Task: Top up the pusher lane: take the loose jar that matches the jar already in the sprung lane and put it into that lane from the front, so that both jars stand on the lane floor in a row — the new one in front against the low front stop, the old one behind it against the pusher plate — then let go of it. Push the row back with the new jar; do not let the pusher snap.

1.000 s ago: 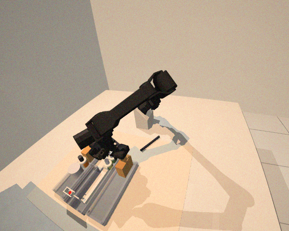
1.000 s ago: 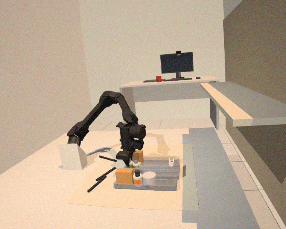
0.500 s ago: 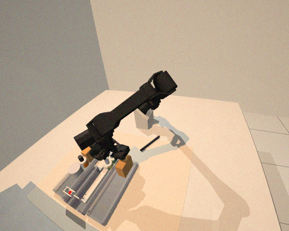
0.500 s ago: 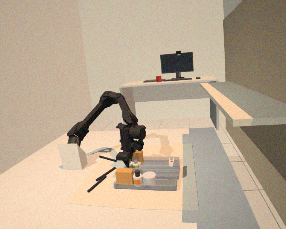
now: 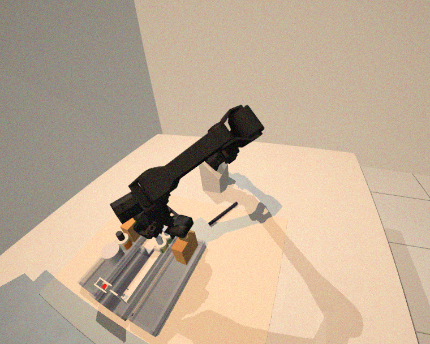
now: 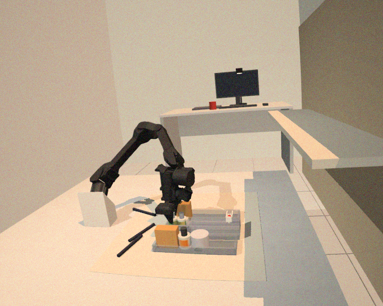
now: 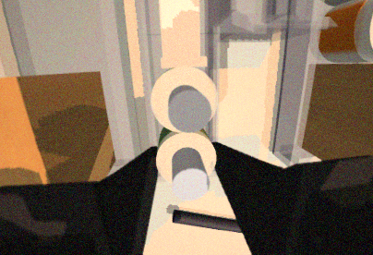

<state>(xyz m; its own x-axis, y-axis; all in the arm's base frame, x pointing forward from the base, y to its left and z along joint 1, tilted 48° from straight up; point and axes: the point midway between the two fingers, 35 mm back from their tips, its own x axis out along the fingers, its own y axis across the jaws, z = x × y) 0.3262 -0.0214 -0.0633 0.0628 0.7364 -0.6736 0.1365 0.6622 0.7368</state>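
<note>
Now: gripper tip 14 cm short of the cream pusher bar, 5 cm to the left of it and 2 cm below it. The rest, counted from my gripper tip: red dot 21 cm ahead, 7 cm to the right, 4 cm above; then grey cylinder 11 cm ahead, 14 cm to the right.
</note>
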